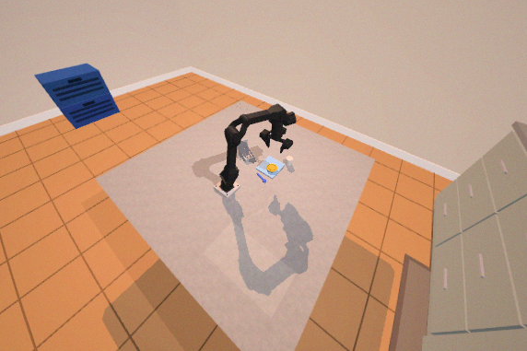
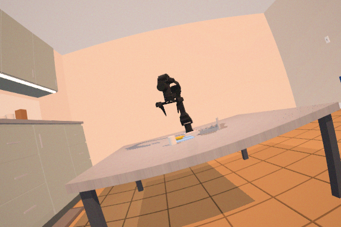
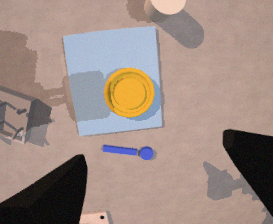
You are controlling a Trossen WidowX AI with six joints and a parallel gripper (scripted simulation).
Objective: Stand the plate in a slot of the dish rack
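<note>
The yellow-orange plate lies 10 mm to the left of my gripper tip and 160 mm below it. Also, from my gripper tip: blue spoon (100 mm behind, 170 mm below); white cup (130 mm ahead, 40 mm to the right, 150 mm below); light blue placemat (20 mm ahead, 30 mm to the left, 170 mm below).
</note>
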